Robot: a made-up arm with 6 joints. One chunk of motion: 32 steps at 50 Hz.
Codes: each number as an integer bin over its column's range. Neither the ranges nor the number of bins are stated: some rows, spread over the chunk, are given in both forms.
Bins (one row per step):
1: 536 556 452 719 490 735
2: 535 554 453 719 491 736
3: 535 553 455 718 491 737
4: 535 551 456 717 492 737
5: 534 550 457 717 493 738
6: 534 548 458 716 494 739
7: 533 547 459 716 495 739
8: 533 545 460 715 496 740
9: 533 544 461 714 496 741
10: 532 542 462 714 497 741
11: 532 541 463 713 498 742
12: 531 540 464 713 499 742
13: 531 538 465 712 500 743
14: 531 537 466 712 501 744
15: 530 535 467 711 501 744
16: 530 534 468 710 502 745
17: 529 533 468 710 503 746
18: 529 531 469 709 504 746
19: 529 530 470 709 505 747
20: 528 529 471 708 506 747
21: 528 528 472 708 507 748
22: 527 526 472 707 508 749
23: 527 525 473 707 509 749
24: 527 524 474 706 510 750
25: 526 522 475 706 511 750
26: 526 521 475 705 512 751
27: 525 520 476 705 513 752
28: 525 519 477 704 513 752
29: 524 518 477 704 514 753
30: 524 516 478 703 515 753
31: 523 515 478 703 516 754
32: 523 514 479 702 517 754
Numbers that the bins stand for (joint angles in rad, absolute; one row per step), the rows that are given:
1: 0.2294 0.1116 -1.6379 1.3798 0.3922 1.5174
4: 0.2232 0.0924 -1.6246 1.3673 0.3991 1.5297
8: 0.2106 0.0694 -1.6113 1.3547 0.4129 1.5481
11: 0.2043 0.0541 -1.6013 1.3421 0.4198 1.5604
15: 0.1917 0.0311 -1.5880 1.3295 0.4302 1.5727
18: 0.1854 0.0158 -1.5814 1.3170 0.4405 1.5850
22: 0.1729 -0.0034 -1.5714 1.3044 0.4544 1.6035
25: 0.1666 -0.0187 -1.5614 1.2981 0.4647 1.6096
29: 0.1540 -0.0341 -1.5548 1.2855 0.4751 1.6280
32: 0.1477 -0.0494 -1.5481 1.2730 0.4854 1.6342
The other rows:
2: 0.2232 0.1039 -1.6345 1.3798 0.3956 1.5236
3: 0.2232 0.1001 -1.6279 1.3736 0.3956 1.5297
5: 0.2169 0.0886 -1.6212 1.3673 0.4026 1.5359
6: 0.2169 0.0809 -1.6179 1.3610 0.4060 1.5420
7: 0.2106 0.0771 -1.6146 1.3610 0.4095 1.5420
9: 0.2106 0.0656 -1.6079 1.3484 0.4129 1.5543
10: 0.2043 0.0579 -1.6046 1.3484 0.4164 1.5543
12: 0.1980 0.0503 -1.5980 1.3421 0.4233 1.5604
13: 0.1980 0.0426 -1.5947 1.3358 0.4267 1.5666
14: 0.1980 0.0388 -1.5913 1.3358 0.4302 1.5727
16: 0.1917 0.0273 -1.5847 1.3233 0.4336 1.5789
17: 0.1854 0.0234 -1.5847 1.3233 0.4371 1.5850
19: 0.1854 0.0119 -1.5780 1.3170 0.4440 1.5912
20: 0.1792 0.0081 -1.5747 1.3107 0.4474 1.5912
21: 0.1792 0.0043 -1.5714 1.3107 0.4509 1.5973
23: 0.1729 -0.0072 -1.5681 1.3044 0.4578 1.6035
24: 0.1729 -0.0111 -1.5647 1.2981 0.4613 1.6096
26: 0.1666 -0.0226 -1.5614 1.2918 0.4682 1.6158
27: 0.1603 -0.0264 -1.5581 1.2918 0.4716 1.6219
28: 0.1603 -0.0302 -1.5548 1.2855 0.4716 1.6219
30: 0.1540 -0.0417 -1.5515 1.2793 0.4785 1.6280
31: 0.1477 -0.0456 -1.5515 1.2793 0.4820 1.6342

